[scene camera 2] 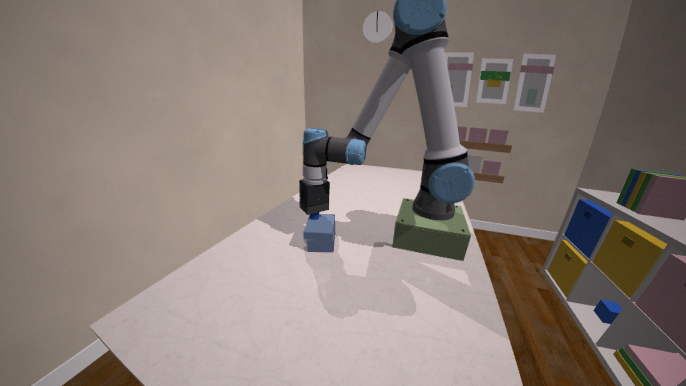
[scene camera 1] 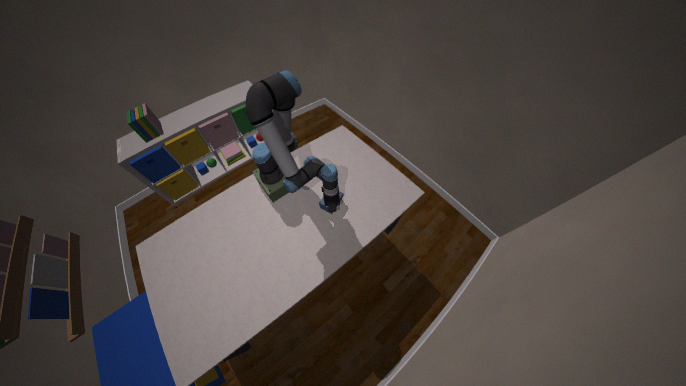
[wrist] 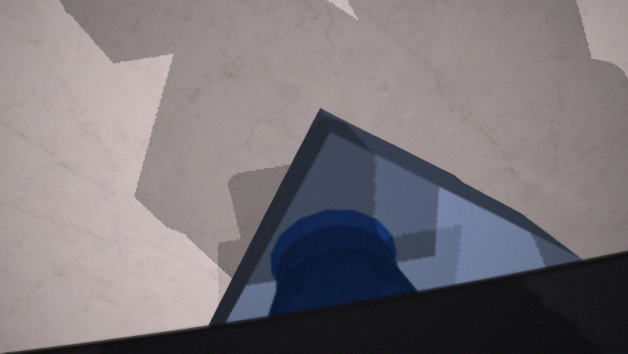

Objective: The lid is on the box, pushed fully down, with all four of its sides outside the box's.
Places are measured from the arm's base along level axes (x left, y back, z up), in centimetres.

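Pixels of known places: hand, its tool point: (scene camera 2: 314, 220) (wrist: 328, 234); arm's base, origin of its link: (scene camera 2: 432, 210) (scene camera 1: 272, 174).
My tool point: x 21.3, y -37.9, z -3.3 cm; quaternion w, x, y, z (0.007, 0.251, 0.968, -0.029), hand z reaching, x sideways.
Note:
Ahead of a thing's pixels: the offset from my tool point to its top centre. Level surfaces: height alone.
The blue lid {dx +1.9, dy +3.9, dz +1.3 cm} (scene camera 2: 322, 226) (wrist: 345, 172) sits level over the blue box {dx +1.9, dy +4.5, dz -1.6 cm} (scene camera 2: 321, 245), which stands on the table. In scene camera 2 the lid's sides come a little outside the box's on the left, and the lower part of the box shows below the lid's rim. Whether the lid is fully down cannot be told. The far sides are hidden. My suction gripper (scene camera 2: 314, 216) (wrist: 334, 225) is on the lid's top, its dark blue cup touching it, and holds it. In scene camera 1 the gripper (scene camera 1: 331, 208) covers most of the lid and box.
The white table {dz -6.3 cm} (scene camera 1: 225, 280) (scene camera 2: 225, 310) carries the arm's green base block (scene camera 1: 275, 192) (scene camera 2: 430, 240), beside the lid and box. A shelf unit with coloured bins stands beyond the table edge. A blue panel (scene camera 1: 127, 345) lies past the table's end.

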